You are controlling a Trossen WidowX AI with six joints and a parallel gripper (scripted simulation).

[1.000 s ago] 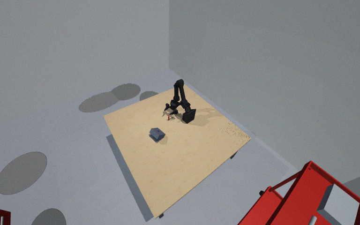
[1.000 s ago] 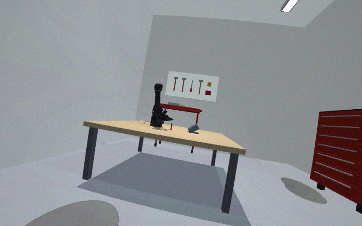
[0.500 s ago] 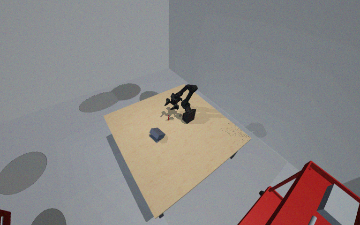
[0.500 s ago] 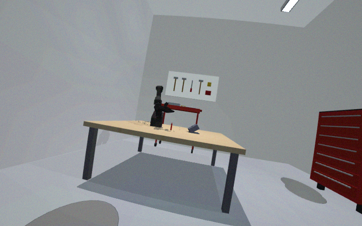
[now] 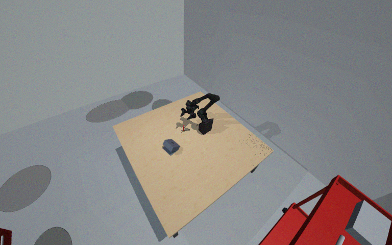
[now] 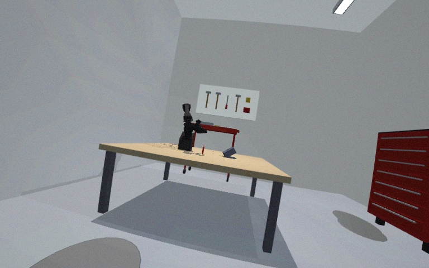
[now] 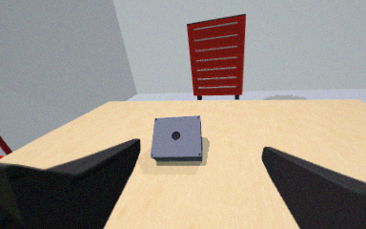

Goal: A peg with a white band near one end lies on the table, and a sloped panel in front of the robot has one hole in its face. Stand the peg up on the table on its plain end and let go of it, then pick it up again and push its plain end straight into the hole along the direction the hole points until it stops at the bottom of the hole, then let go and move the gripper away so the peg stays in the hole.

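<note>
My gripper tip is 160 mm above the red peg, 10 mm to the left of it and 10 mm past it. Round my gripper tip: grey sloped panel 220 mm ahead, 160 mm below, 130 mm to the left.
</note>
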